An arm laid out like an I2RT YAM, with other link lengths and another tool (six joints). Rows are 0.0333 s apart.
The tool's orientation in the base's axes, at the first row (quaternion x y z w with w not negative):
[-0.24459, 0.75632, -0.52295, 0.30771]
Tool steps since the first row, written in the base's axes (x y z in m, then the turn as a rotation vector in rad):
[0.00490, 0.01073, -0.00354, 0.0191, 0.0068, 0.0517]
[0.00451, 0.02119, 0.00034, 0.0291, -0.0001, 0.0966]
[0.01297, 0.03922, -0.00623, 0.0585, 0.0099, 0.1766]
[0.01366, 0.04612, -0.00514, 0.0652, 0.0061, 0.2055]
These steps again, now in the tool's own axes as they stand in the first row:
[-0.01007, 0.00667, -0.00240, -0.0287, -0.0473, -0.0042]
[-0.01785, 0.00653, -0.01041, -0.0403, -0.0924, -0.0044]
[-0.03479, 0.01832, -0.01412, -0.0843, -0.1658, -0.0107]
[-0.04027, 0.01956, -0.01833, -0.0924, -0.1946, -0.0111]

